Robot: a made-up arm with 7 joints.
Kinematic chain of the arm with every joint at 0, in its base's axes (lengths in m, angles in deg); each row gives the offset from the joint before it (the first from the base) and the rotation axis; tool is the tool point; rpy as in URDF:
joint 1: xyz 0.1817 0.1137 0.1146 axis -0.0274 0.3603 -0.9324
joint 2: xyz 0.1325 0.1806 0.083 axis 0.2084 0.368 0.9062
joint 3: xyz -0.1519 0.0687 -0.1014 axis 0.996 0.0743 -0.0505
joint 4: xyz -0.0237 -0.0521 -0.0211 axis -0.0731 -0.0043 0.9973
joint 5: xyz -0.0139 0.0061 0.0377 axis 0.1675 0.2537 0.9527
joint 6: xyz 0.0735 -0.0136 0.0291 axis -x
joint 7: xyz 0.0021 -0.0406 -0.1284 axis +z
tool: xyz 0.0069 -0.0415 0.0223 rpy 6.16 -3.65 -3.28
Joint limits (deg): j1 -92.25..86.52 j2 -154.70..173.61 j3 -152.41..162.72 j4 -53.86..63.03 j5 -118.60..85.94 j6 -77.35..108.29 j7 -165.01..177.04
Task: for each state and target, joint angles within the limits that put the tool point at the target. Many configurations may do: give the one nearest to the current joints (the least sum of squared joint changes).
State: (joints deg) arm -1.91 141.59 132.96 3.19 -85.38 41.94 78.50
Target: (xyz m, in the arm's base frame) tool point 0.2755 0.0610 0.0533
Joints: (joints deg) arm -31.01 149.64 100.24 38.72 -52.93 34.93 85.60
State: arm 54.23 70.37 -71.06 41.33 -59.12 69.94 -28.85
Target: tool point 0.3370 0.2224 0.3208
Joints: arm 36.50 61.39 -75.39 57.74 -37.41 62.95 -31.13
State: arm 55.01 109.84 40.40 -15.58 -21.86 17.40 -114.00
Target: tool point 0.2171 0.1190 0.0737
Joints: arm 27.81 86.40 7.09 14.68 -6.12 6.58 -134.26
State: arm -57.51 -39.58 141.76 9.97 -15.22 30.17 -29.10
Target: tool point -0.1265 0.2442 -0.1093
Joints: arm -71.76 4.05 134.41 8.01 -15.52 25.26 -35.25
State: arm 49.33 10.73 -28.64 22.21 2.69 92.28 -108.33
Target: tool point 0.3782 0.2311 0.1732
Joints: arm 42.00 2.09 -32.67 35.17 18.07 90.20 -111.12
